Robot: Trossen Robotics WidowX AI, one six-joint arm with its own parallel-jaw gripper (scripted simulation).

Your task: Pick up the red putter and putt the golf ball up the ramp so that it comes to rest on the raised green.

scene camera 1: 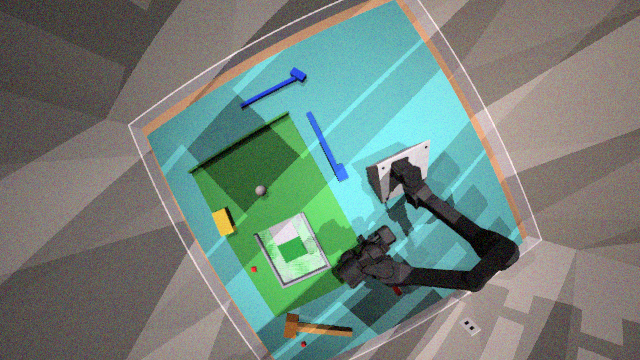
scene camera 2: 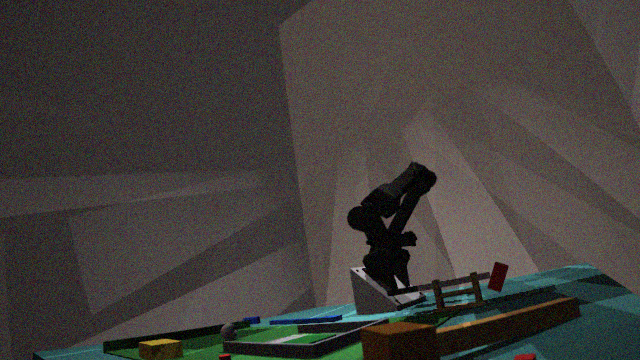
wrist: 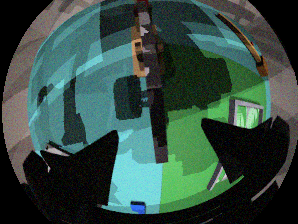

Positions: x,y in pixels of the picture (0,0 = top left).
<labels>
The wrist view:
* my gripper: 161,129
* green mat: 198,84
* wooden frame: 138,63
</labels>
